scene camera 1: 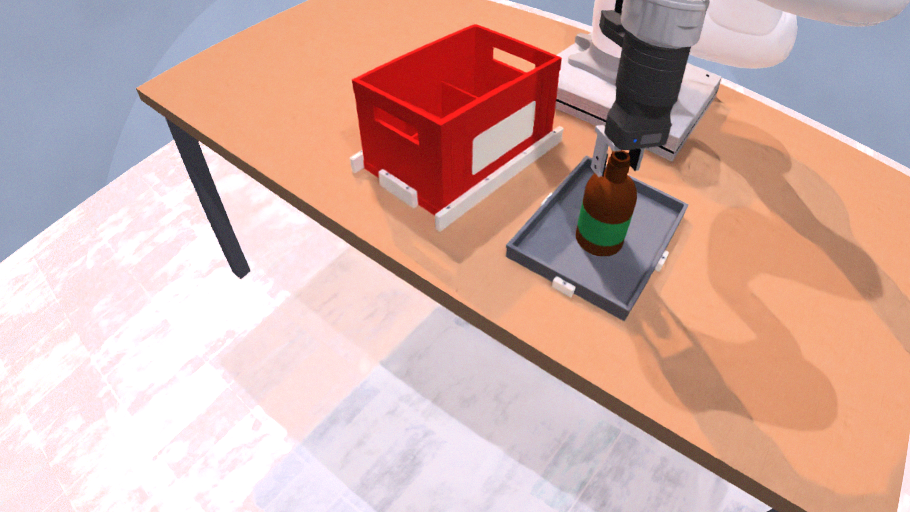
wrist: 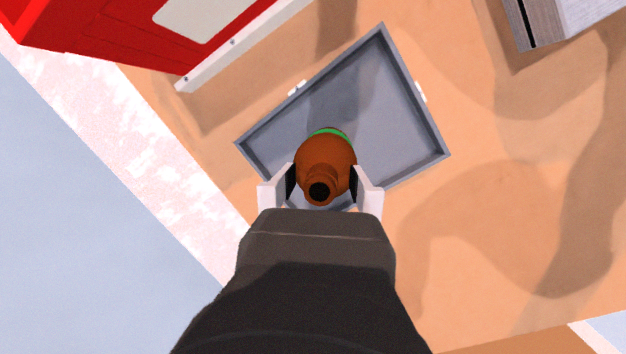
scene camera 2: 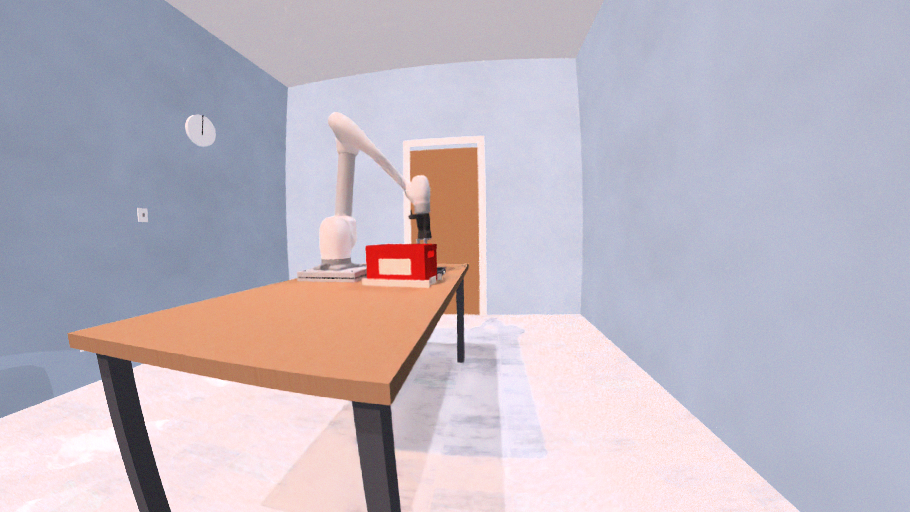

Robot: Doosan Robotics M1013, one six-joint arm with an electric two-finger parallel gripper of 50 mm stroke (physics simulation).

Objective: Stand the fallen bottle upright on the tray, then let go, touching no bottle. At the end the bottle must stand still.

brown bottle: scene camera 1; wrist
same spot on brown bottle: [scene camera 1: 609, 201] = [wrist: 302, 189]
